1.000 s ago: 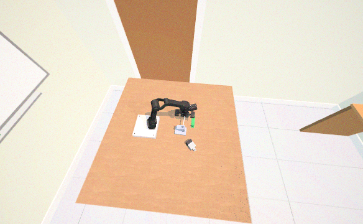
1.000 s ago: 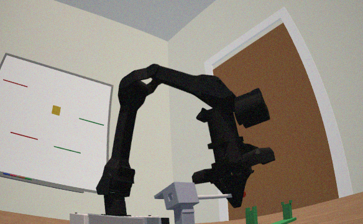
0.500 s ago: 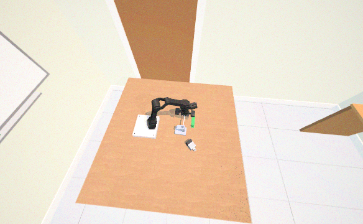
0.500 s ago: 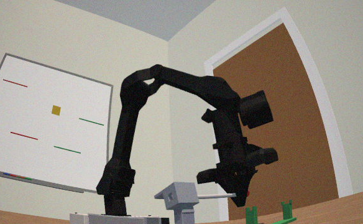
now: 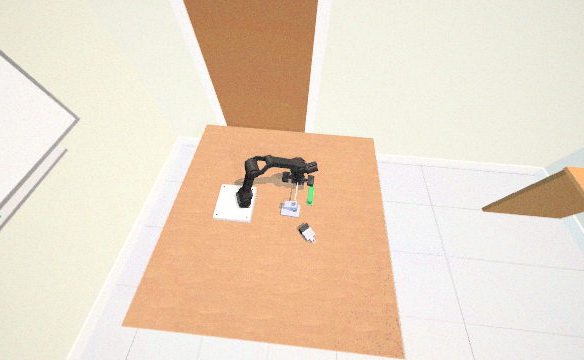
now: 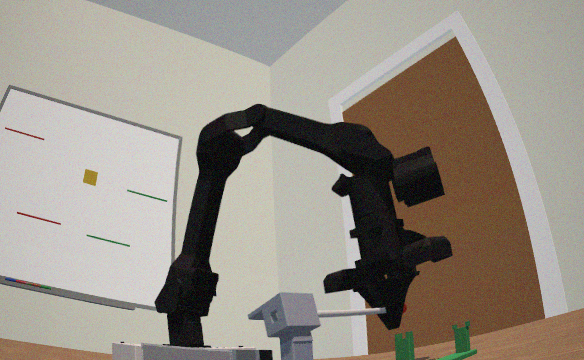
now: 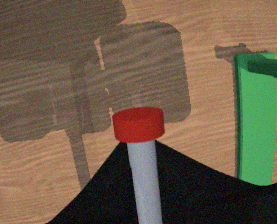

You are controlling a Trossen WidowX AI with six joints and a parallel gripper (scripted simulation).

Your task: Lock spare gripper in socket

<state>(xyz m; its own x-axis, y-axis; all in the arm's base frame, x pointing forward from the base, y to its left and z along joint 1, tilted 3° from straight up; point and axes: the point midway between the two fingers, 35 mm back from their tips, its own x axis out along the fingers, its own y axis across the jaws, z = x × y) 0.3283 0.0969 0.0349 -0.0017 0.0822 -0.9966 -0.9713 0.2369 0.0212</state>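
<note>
Right now the green stand is 80 mm ahead of my gripper tip, 60 mm to the right of it and 30 mm below it. From my gripper tip the other things lie so: grey mount: 150 mm to the right, 50 mm behind, 10 mm below; spare gripper: 310 mm to the right, 30 mm below, 30 mm ahead.
</note>
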